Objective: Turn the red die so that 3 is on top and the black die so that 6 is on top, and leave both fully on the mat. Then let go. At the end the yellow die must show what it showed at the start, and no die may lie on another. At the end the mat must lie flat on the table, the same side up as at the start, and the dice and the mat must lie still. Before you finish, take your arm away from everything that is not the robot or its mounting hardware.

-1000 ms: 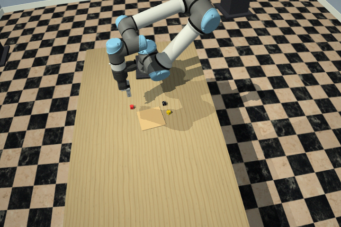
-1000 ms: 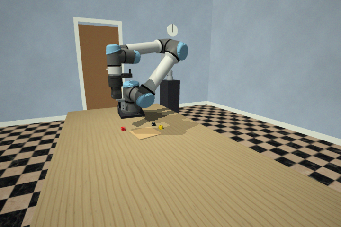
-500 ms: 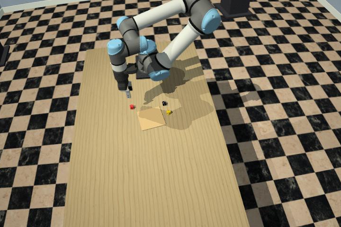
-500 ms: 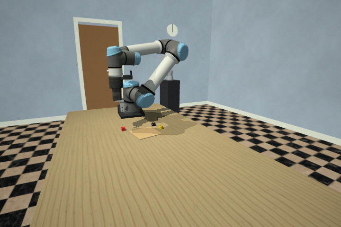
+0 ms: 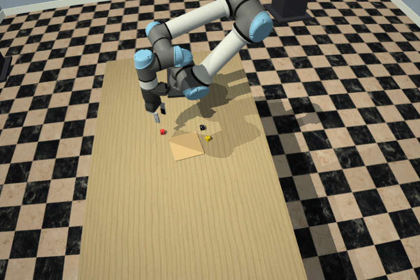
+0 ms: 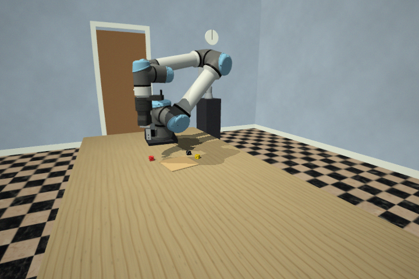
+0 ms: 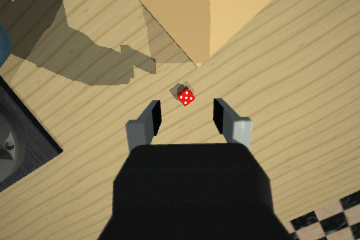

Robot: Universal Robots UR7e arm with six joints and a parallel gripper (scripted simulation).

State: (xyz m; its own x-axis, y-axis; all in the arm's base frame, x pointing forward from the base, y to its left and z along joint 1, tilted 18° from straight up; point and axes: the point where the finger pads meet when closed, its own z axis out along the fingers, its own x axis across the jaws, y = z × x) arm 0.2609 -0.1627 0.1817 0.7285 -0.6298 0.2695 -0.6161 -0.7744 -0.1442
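My gripper is now 1 cm to the left of the red die and 12 cm above it. Round my hand: black die: 3 cm ahead, 19 cm to the left, 12 cm below; yellow die: 10 cm ahead, 19 cm to the left, 12 cm below; tan mat: 11 cm ahead, 8 cm to the left, 13 cm below.
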